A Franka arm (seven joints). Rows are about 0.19 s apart.
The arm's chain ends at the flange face. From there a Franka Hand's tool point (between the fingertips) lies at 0.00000 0.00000 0.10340 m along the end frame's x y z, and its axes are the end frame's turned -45 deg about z.
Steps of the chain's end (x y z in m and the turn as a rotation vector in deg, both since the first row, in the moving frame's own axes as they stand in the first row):
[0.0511 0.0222 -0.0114 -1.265 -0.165 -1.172]
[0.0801 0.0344 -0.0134 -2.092 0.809 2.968]
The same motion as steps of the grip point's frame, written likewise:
[0.0186 0.0533 -0.0114 -0.778 -1.011 -1.172]
[0.0306 0.0846 -0.0135 -2.051 -0.907 2.968]

